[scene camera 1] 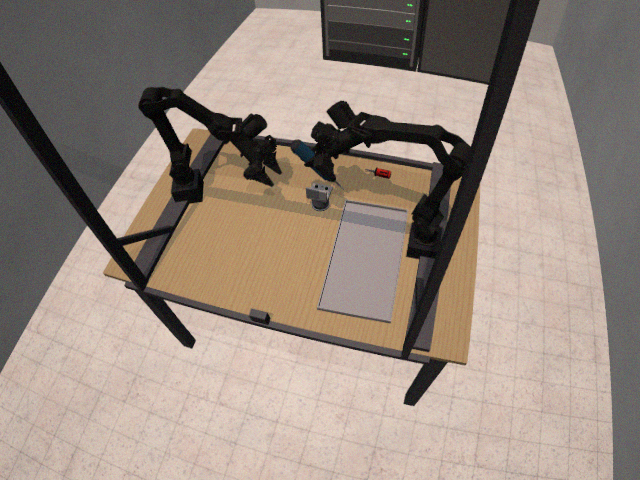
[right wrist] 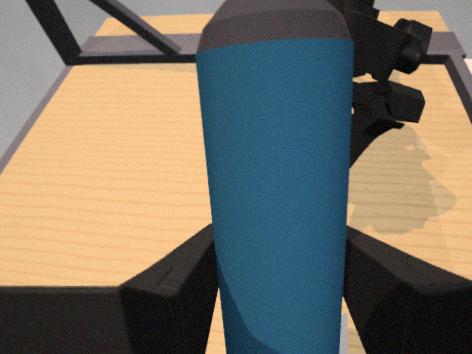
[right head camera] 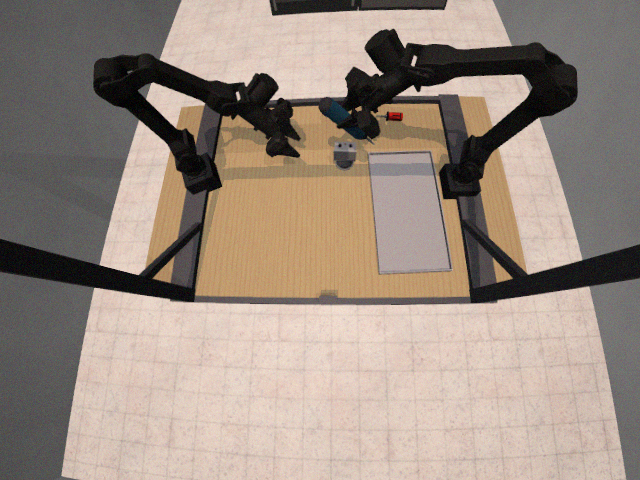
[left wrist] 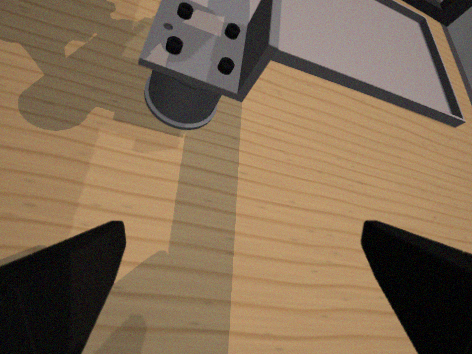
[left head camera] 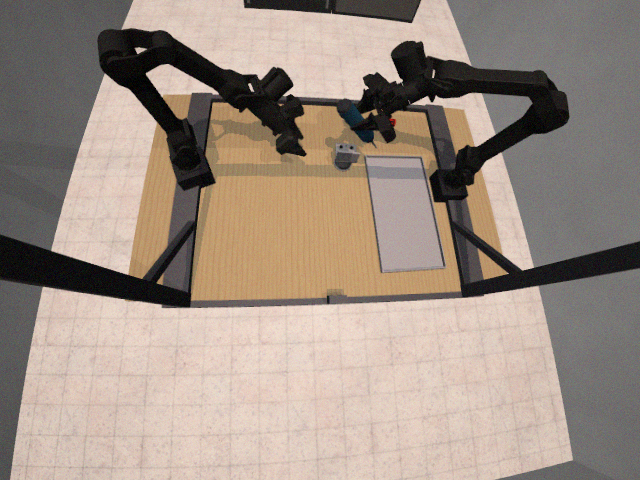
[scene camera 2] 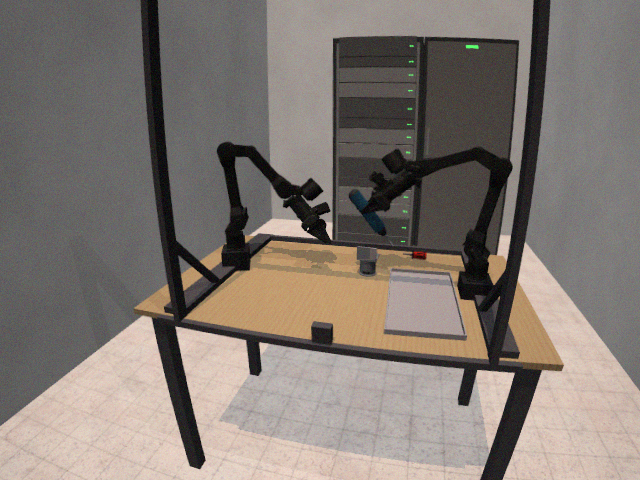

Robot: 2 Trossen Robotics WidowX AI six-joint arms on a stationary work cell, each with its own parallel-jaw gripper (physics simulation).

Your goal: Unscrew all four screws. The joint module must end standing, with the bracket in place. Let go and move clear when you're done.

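Frame: origin at the left arm's base, x ahead, y down, z left, level; centimetres.
Where they show: left gripper, fingertip midpoint: (scene camera 1: 277, 179) (right head camera: 299, 147) (left wrist: 245, 232) (left head camera: 304, 146) (scene camera 2: 328, 242); right gripper, fingertip midpoint: (scene camera 1: 306, 160) (right wrist: 274, 233) (right head camera: 336, 121) (left head camera: 349, 123) (scene camera 2: 361, 211); left arm's base at its link origin: (scene camera 1: 184, 180) (right head camera: 196, 169) (left head camera: 189, 163) (scene camera 2: 235, 248); right arm's base at its link origin: (scene camera 1: 425, 236) (right head camera: 462, 177) (left head camera: 452, 182) (scene camera 2: 476, 278).
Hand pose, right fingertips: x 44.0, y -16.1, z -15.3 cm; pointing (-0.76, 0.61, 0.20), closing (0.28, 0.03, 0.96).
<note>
Things, the pixels of their top centre, and the offset from my right fingertips.
- grey cylinder at its top centre: (left wrist: 203, 43) (scene camera 1: 319, 192) (left head camera: 346, 152) (scene camera 2: 368, 256) dx +3.6, dy +17.1, dz +1.5 cm
- shallow grey tray at its top centre: (left wrist: 337, 13) (scene camera 1: 366, 254) (scene camera 2: 422, 296) (right head camera: 408, 206) (left head camera: 404, 208) dx +15.1, dy +21.8, dz -22.5 cm
- red screwdriver at its top centre: (scene camera 1: 378, 169) (right head camera: 389, 113) (scene camera 2: 414, 251) dx +26.3, dy +20.5, dz +12.2 cm
- small dark block at its top centre: (scene camera 2: 322, 324) (right head camera: 328, 299) (left head camera: 338, 298) (scene camera 1: 258, 313) dx -19.4, dy +17.7, dz -39.6 cm
The joint module, a grey cylinder (left head camera: 342, 165) (scene camera 1: 320, 205) (left wrist: 180, 100), stands upright on the table. A grey bracket (right head camera: 344, 155) (scene camera 2: 367, 253) (left wrist: 202, 52) sits on top of it. Four black screws, one of them a near screw (left wrist: 225, 66), show in the bracket's plate in the left wrist view. My left gripper (left head camera: 303, 146) (left wrist: 245, 232) is open and empty, left of the module and above the table. My right gripper (right head camera: 345, 117) (right wrist: 274, 233) is shut on the blue electric screwdriver (left head camera: 349, 114) (scene camera 2: 373, 219) (right wrist: 277, 150), held tilted above and behind the module, its bit pointing down to the right.
A shallow grey tray (left head camera: 405, 222) (scene camera 1: 364, 263) (scene camera 2: 423, 304) lies right of the module. A red screwdriver (right head camera: 394, 116) (scene camera 1: 383, 173) (scene camera 2: 419, 255) lies at the back right. A small dark block (scene camera 1: 259, 315) (scene camera 2: 322, 332) is on the front edge rail.
</note>
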